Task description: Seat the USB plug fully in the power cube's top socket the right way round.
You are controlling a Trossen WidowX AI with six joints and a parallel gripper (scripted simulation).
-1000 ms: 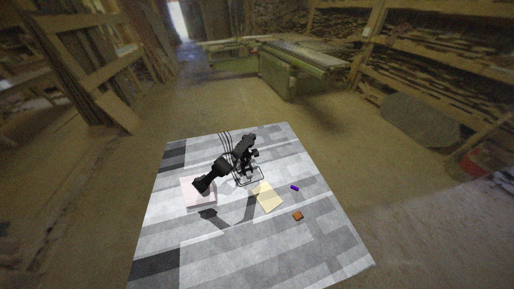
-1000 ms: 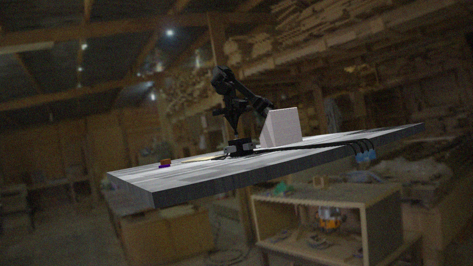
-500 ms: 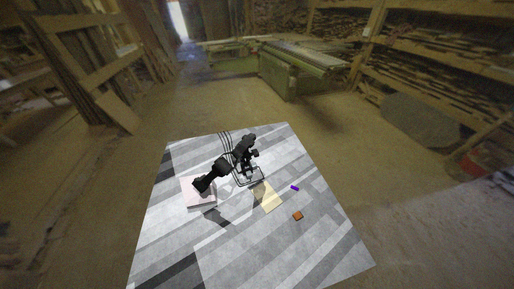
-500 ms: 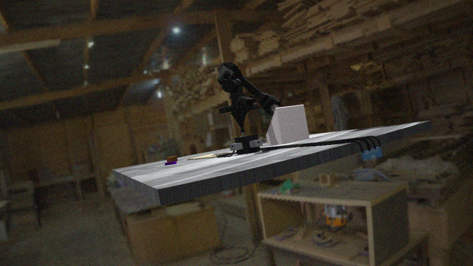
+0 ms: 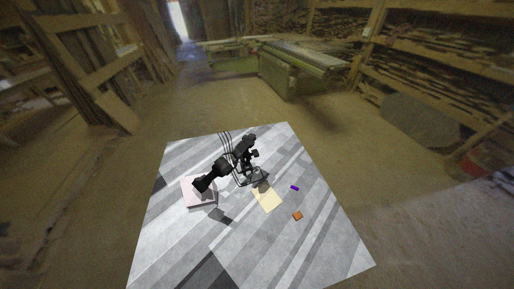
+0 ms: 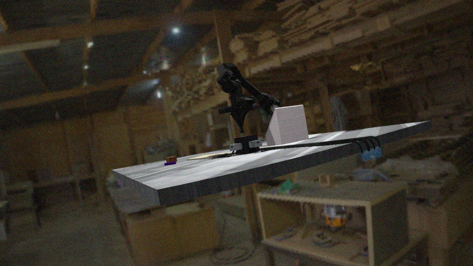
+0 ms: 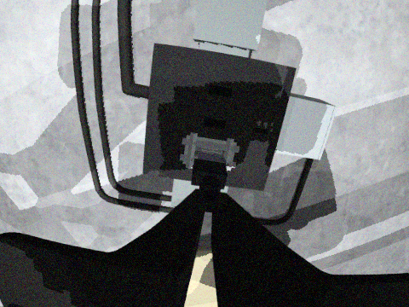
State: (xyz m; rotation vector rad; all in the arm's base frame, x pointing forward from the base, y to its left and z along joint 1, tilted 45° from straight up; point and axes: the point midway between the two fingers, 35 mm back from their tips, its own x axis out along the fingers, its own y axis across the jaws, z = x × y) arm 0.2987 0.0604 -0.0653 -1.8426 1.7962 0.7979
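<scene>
The USB plug lies 2 cm below my gripper tip. Round my gripper tip: cream sheet: 22 cm to the right, 12 cm below, 9 cm ahead; purple piece: 30 cm ahead, 22 cm to the right, 11 cm below; orange block: 40 cm to the right, 23 cm ahead, 11 cm below.
</scene>
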